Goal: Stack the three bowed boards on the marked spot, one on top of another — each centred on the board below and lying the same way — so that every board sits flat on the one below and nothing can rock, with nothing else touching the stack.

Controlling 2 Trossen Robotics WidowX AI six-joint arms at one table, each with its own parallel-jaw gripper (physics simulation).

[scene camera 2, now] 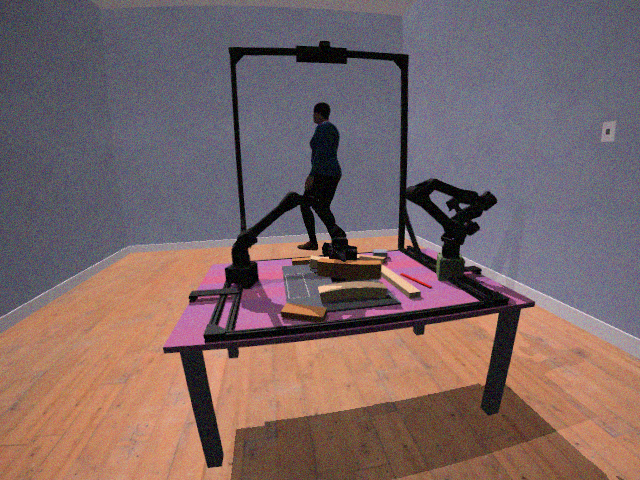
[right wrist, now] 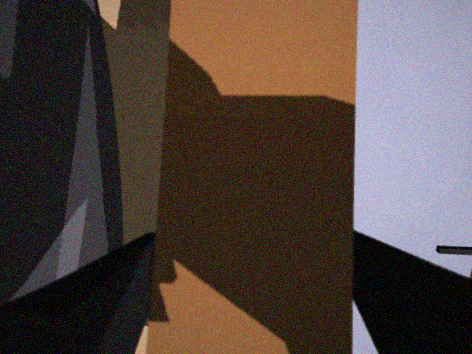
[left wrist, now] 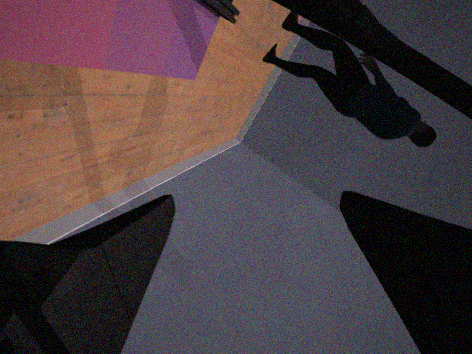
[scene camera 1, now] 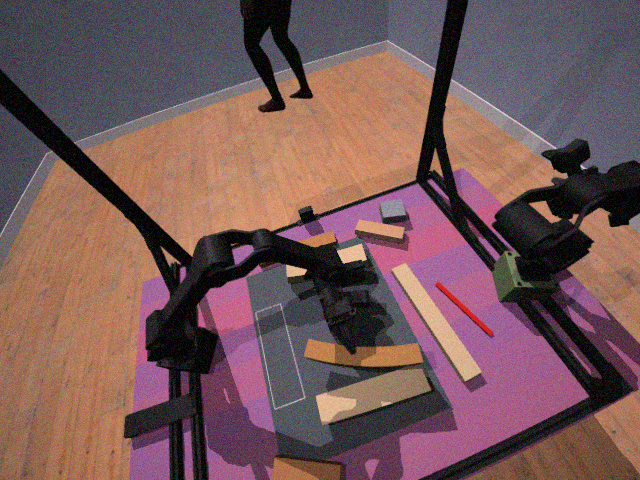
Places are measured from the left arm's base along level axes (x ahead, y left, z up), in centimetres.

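Where they show: left gripper, fingertip midpoint: point(left wrist: 257, 201) point(scene camera 1: 547, 166); right gripper, fingertip midpoint: point(scene camera 2: 344, 268) point(right wrist: 250, 243) point(scene camera 1: 353, 355); left arm's base, origin of the base link: point(scene camera 2: 450, 256) point(scene camera 1: 531, 268); right arm's base, origin of the base link: point(scene camera 2: 241, 265) point(scene camera 1: 179, 346).
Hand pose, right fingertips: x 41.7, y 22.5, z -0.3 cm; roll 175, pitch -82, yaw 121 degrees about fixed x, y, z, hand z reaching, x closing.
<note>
Things, the pixels of their top centre, and the offset from my right fingertips. "spot": a spot on its surface instead. Level surfaces: height alone.
- orange bowed board, middle of its top: point(right wrist: 353, 186) point(scene camera 1: 363, 349) point(scene camera 2: 349, 260) dx -2.0, dy -0.7, dz +3.3 cm
- grey mat, its level: dz -8.3 cm
- pale bowed board, middle of its top: point(right wrist: 206, 154) point(scene camera 1: 374, 392) point(scene camera 2: 353, 284) dx -4.6, dy +6.7, dz -3.2 cm
- pale board, surface spot: point(scene camera 1: 352, 253) spot: dx +1.9, dy -28.1, dz -3.7 cm
- marked spot, surface spot: point(scene camera 1: 290, 403) spot: dx +14.4, dy +10.7, dz -8.3 cm
- long pale plank, middle of its top: point(scene camera 1: 431, 314) point(scene camera 2: 395, 277) dx -18.8, dy -12.5, dz -6.8 cm
- red stick, middle of its top: point(scene camera 1: 462, 307) point(scene camera 2: 415, 279) dx -27.1, dy -15.5, dz -8.3 cm
- orange block, middle of its top: point(scene camera 1: 305, 477) point(scene camera 2: 303, 308) dx +8.5, dy +23.2, dz -5.8 cm
My right gripper point(scene camera 1: 353, 344) point(scene camera 2: 339, 252) point(right wrist: 250, 243) is shut on an orange bowed board point(scene camera 1: 385, 354) point(scene camera 2: 349, 270) point(right wrist: 270, 46), gripping it near its middle, low over the grey mat point(scene camera 1: 294, 429) point(scene camera 2: 294, 278). A pale bowed board point(scene camera 1: 372, 392) point(scene camera 2: 351, 290) lies just in front of it on the mat. Another pale board point(scene camera 1: 352, 253) lies at the mat's back, partly under the arm. The marked spot point(scene camera 1: 290, 403) is a white outline on the mat's left side, with nothing on it. My left gripper point(scene camera 2: 485, 200) point(left wrist: 257, 201) is open and empty, raised high at the right, facing the room's corner.
A long pale plank point(scene camera 1: 434, 321) point(scene camera 2: 400, 282) and a red stick point(scene camera 1: 463, 309) point(scene camera 2: 415, 280) lie right of the mat. Small blocks point(scene camera 1: 380, 230) point(scene camera 1: 392, 210) sit at the back, an orange block point(scene camera 1: 306, 469) point(scene camera 2: 303, 311) at the front. A person point(scene camera 1: 272, 52) point(scene camera 2: 324, 176) stands behind the table.
</note>
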